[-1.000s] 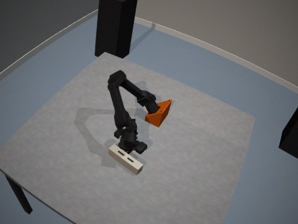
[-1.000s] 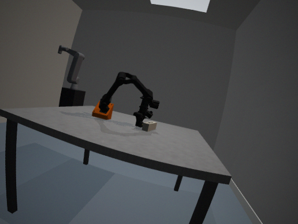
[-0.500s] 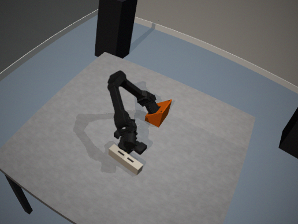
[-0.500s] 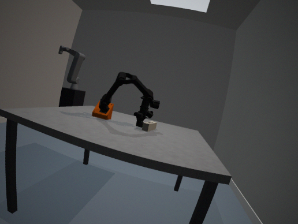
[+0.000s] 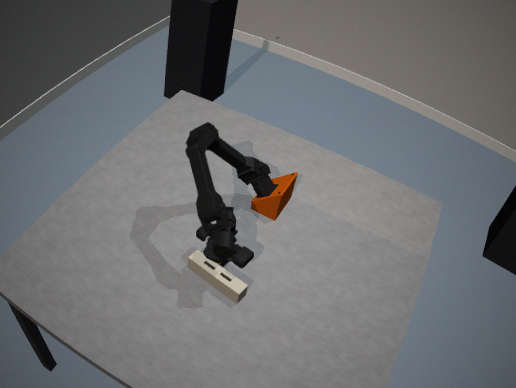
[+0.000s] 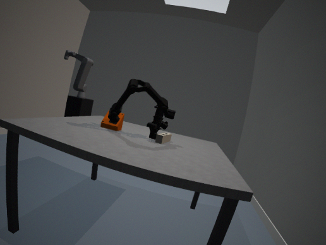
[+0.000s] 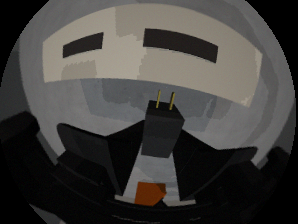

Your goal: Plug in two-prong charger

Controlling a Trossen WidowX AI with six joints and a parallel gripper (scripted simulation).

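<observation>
The dark charger is 20 mm ahead of my gripper tip and 10 mm above it.
</observation>
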